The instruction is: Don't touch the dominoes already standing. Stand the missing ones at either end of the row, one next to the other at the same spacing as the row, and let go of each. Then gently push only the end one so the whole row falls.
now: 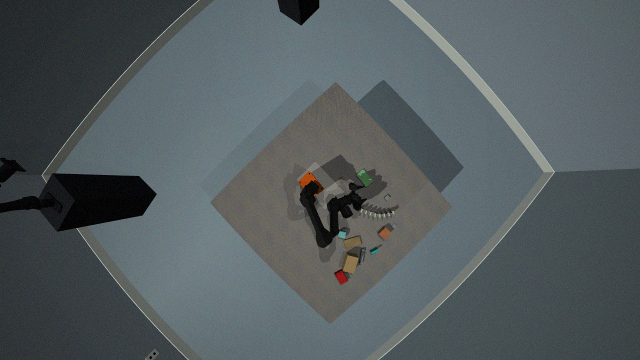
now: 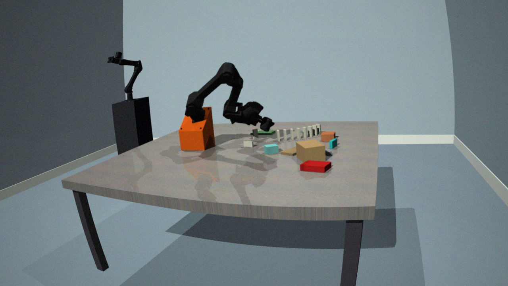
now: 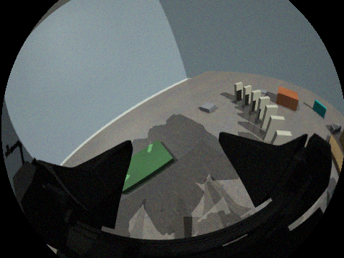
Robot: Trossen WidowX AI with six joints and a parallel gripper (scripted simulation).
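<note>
The flat green block is 80 mm to the left of my gripper tip, 80 mm below it and 50 mm behind it. From my gripper tip the other things lie so: orange block: 310 mm ahead, 130 mm to the right, 60 mm below; then cyan block: 330 mm to the right, 70 mm below, 70 mm ahead; then flat tan slab: 330 mm to the right, 180 mm ahead, 80 mm below.
</note>
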